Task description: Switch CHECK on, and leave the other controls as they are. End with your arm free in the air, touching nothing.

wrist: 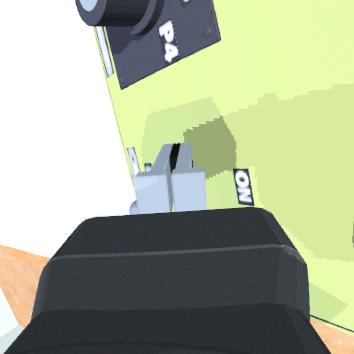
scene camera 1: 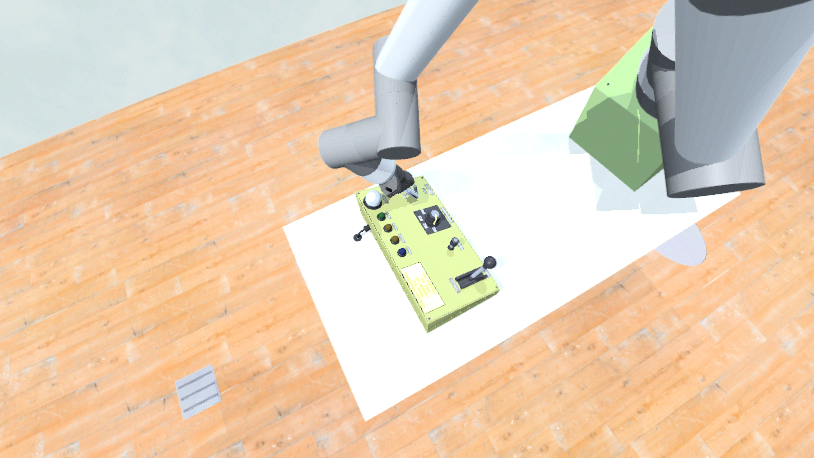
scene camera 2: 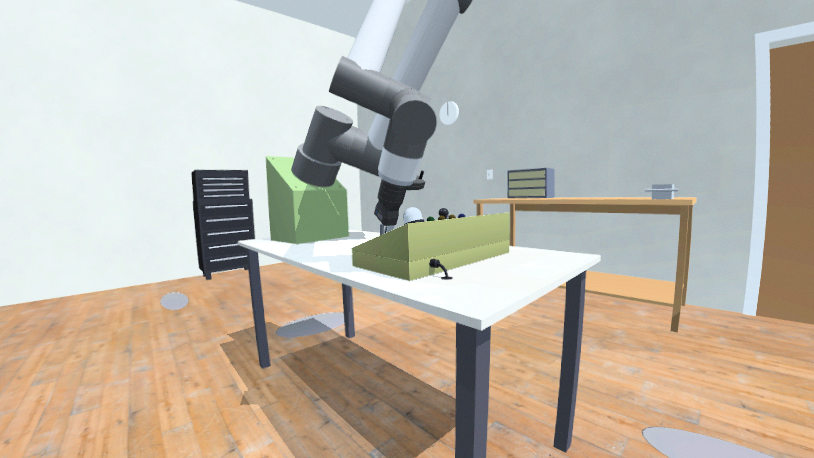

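Pixels of known places: gripper, fingertip midpoint: (wrist: 177, 160) (scene camera 1: 416, 195); arm's base, origin of the base link: (scene camera 2: 313, 174).
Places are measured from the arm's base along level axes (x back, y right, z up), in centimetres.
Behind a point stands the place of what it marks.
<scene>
The yellow-green control panel (scene camera 1: 424, 250) {x -90.7, y -26.3, z -23.9 cm} (scene camera 2: 455, 242) {x -103.8, y -19.3, z -27.4 cm} (wrist: 285, 60) {x -93.9, y -10.0, z -24.3 cm} lies on the white table. My gripper (scene camera 1: 413, 193) {x -88.2, y -4.7, z -25.8 cm} (scene camera 2: 385, 230) {x -88.2, y -4.7, z -25.8 cm} (wrist: 177, 160) {x -88.2, y -4.7, z -25.8 cm} is shut and empty, low over the panel end near the white dome. In the wrist view an ON label (wrist: 243, 187) {x -92.4, y -4.1, z -25.2 cm} is right of the fingers, and a partly covered label (wrist: 133, 161) {x -82.2, y -2.9, z -28.6 cm} is to their left. A small rounded metal piece (wrist: 134, 206) {x -88.1, y -3.4, z -21.8 cm} peeks out left of the fingers; it may be part of the toggle lever. The fingers and gripper body hide the rest, so I cannot tell the switch's position or whether I touch it. No CHECK label is readable.
Near the gripper are the white dome (scene camera 1: 372, 198) {x -103.2, y -7.5, z -17.2 cm} (scene camera 2: 412, 214) {x -104.9, y -4.8, z -18.4 cm} and a dark rotary selector (scene camera 1: 434, 218) {x -84.7, y -16.2, z -23.3 cm} (wrist: 117, 12) {x -85.5, y -12.6, z -24.2 cm} with a P4 mark. Coloured buttons, a small toggle (scene camera 1: 453, 243) {x -81.4, y -26.7, z -22.6 cm} and a ball-ended lever (scene camera 1: 489, 262) {x -73.6, y -36.7, z -18.9 cm} stand farther along. A green box (scene camera 1: 617, 136) {x -12.5, y -1.3, z -19.8 cm} (scene camera 2: 318, 210) {x -13.4, y 0.9, z -19.3 cm} is also on the table.
</scene>
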